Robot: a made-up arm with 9 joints. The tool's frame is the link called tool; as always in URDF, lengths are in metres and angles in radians.
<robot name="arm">
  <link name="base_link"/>
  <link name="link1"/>
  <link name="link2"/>
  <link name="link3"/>
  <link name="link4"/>
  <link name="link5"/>
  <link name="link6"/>
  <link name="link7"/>
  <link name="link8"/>
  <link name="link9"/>
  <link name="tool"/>
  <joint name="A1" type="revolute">
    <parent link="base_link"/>
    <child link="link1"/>
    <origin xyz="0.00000 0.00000 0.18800"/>
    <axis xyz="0 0 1"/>
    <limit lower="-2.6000" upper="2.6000"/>
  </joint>
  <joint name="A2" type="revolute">
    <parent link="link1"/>
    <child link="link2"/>
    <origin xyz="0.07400 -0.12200 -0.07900"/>
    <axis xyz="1 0 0"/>
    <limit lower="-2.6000" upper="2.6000"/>
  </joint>
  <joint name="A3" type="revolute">
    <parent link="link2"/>
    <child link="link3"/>
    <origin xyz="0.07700 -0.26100 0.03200"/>
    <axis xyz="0 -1 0"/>
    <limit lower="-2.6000" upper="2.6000"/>
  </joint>
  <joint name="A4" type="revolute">
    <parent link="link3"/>
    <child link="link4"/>
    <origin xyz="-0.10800 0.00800 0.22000"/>
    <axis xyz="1 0 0"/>
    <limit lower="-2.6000" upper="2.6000"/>
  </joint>
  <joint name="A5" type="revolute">
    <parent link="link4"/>
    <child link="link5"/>
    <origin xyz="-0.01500 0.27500 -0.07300"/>
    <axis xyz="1 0 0"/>
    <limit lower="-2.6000" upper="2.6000"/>
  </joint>
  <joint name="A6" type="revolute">
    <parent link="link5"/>
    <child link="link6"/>
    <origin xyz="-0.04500 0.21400 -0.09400"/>
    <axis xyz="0 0 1"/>
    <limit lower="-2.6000" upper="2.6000"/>
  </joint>
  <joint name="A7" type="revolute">
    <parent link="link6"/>
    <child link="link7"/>
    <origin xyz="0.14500 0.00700 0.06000"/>
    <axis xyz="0 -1 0"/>
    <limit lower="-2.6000" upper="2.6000"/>
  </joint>
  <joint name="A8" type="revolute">
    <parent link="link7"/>
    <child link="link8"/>
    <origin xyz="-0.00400 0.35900 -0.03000"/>
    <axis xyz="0 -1 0"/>
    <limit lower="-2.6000" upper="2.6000"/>
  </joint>
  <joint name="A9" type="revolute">
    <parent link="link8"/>
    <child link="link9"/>
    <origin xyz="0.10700 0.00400 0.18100"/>
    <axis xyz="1 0 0"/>
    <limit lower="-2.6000" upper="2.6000"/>
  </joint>
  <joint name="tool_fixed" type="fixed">
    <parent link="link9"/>
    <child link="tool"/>
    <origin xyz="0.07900 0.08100 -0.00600"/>
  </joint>
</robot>
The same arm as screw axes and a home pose.
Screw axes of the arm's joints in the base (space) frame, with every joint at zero. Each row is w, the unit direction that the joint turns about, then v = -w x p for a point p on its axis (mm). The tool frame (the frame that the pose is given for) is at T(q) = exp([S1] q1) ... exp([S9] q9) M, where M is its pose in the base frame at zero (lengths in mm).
S1: w 0 0 1 v 0 0 0
S2: w 1 0 0 v 0 109 122
S3: w 0 -1 0 v 141 0 -151
S4: w 1 0 0 v 0 361 375
S5: w 1 0 0 v 0 288 100
S6: w 0 0 1 v 114 17 0
S7: w 0 -1 0 v 254 0 -128
S8: w 0 -1 0 v 224 0 -124
S9: w 1 0 0 v 0 405 -484
M =
1 0 0 310
0 1 0 565
0 0 1 399
0 0 0 1
Joint limits (deg, base to tool): -148.97..148.97 -148.97..148.97 -148.97..148.97 -148.97..148.97 -148.97..148.97 -148.97..148.97 -148.97..148.97 -148.97..148.97 -148.97..148.97

